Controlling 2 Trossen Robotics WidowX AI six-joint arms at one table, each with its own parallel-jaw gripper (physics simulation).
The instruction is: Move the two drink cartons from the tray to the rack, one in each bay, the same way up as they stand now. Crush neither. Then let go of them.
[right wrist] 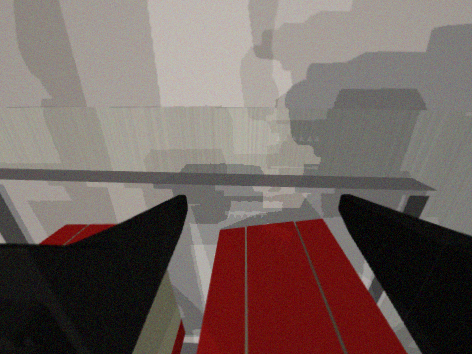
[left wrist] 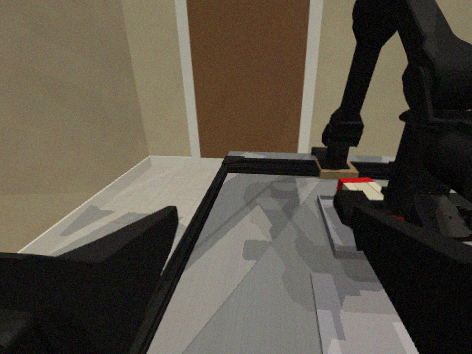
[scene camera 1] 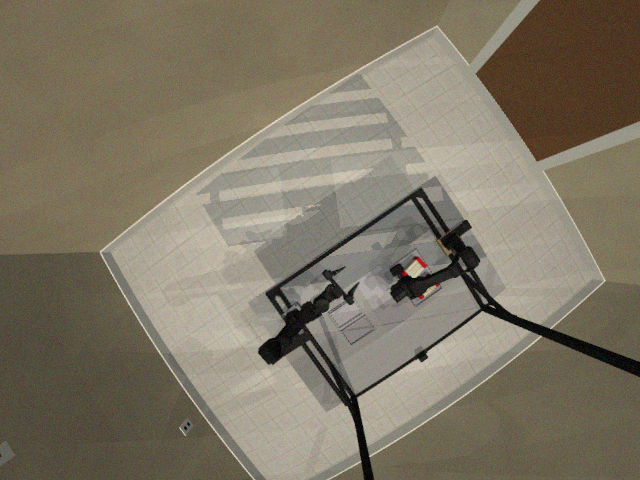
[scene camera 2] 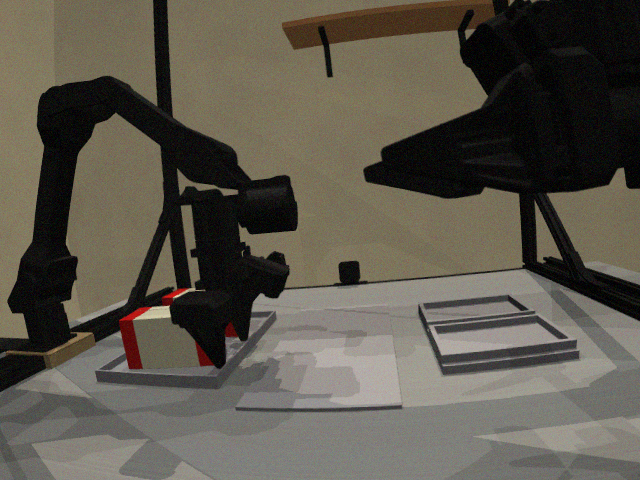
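Pixels of known places: left gripper, fingertip midpoint: (left wrist: 264,214) (scene camera 1: 352,274) (scene camera 2: 371,168); right gripper, fingertip midpoint: (right wrist: 262,201) (scene camera 1: 400,279) (scene camera 2: 233,353); left arm's base, link origin: (scene camera 1: 295,316); right arm's base, link origin: (left wrist: 335,164) (scene camera 1: 449,242) (scene camera 2: 50,341).
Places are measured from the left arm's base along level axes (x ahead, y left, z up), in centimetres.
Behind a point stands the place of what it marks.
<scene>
Two cream cartons with red ends lie side by side in the grey tray (scene camera 2: 155,381) @(x 61.5, y -13.9, z -3.7 cm) (left wrist: 327,230) @(x 59.2, y -13.6, z -3.7 cm) (right wrist: 225,177) @(x 52.0, y -23.6, z -3.8 cm). The nearer one in scene camera 2 (scene camera 1: 413,267) @(x 61.6, y -19.6, z 2.9 cm) (scene camera 2: 165,338) @(x 61.1, y -17.7, z 0.3 cm) (left wrist: 362,189) @(x 62.7, y -20.1, z 2.9 cm) (right wrist: 280,280) @(x 55.4, y -21.3, z 0.1 cm) has my open right gripper (scene camera 2: 232,351) @(x 53.7, y -21.7, z -3.7 cm) (right wrist: 262,201) @(x 53.7, y -21.7, z -3.7 cm) low around its mat-side end, fingers spread on either side. The other carton (scene camera 1: 430,294) @(x 59.8, y -34.8, z 3.1 cm) (scene camera 2: 178,293) @(x 64.9, y -31.8, z 3.0 cm) (right wrist: 82,232) @(x 54.6, y -32.9, z -3.0 cm) is partly hidden by a finger and the arm. The grey two-bay rack (scene camera 2: 509,352) @(x 21.2, y -11.7, z -2.9 cm) holds no carton. My left gripper (scene camera 1: 351,275) @(x 36.1, y 0.1, z 16.4 cm) (scene camera 2: 374,161) @(x 36.1, y 0.1, z 16.4 cm) (left wrist: 264,214) @(x 36.1, y 0.1, z 16.4 cm) is open and empty, high over the table on the rack side.
A thin pale mat (scene camera 2: 372,361) @(x 35.8, y -16.6, z -4.0 cm) (left wrist: 350,320) @(x 42.8, y -11.4, z -4.0 cm) lies between tray and rack. A dark frame edges the table, with uprights behind. A small black box (scene camera 1: 422,355) @(x 36.4, y -60.0, z -0.1 cm) (scene camera 2: 348,271) @(x 36.2, y -59.8, z -1.0 cm) sits at the far edge. A brown shelf (scene camera 2: 387,23) is on the wall.
</scene>
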